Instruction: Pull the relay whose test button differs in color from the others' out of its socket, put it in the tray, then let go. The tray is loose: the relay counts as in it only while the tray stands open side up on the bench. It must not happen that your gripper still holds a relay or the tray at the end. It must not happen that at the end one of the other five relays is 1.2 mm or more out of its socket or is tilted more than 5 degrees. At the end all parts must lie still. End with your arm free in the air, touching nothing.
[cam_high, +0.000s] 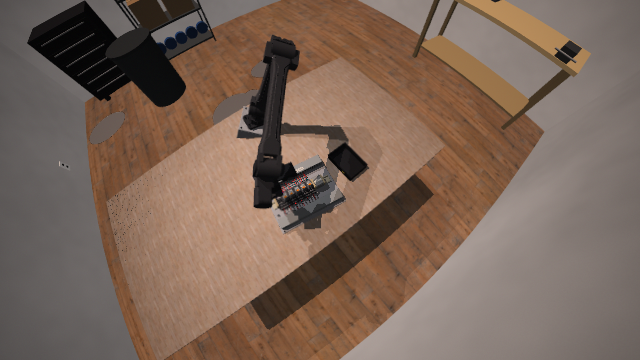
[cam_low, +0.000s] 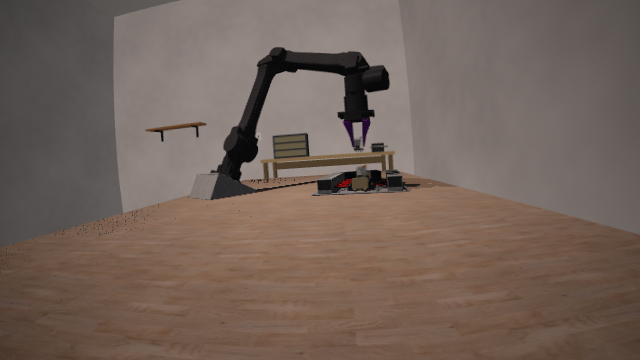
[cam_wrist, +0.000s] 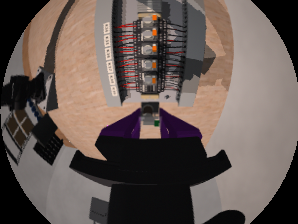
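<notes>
Right now the relay is right at my hand. Round my hand: grey panel (14 cm below, 10 cm to the left, 1 cm ahead); black tray (37 cm to the left, 12 cm below, 1 cm ahead).
</notes>
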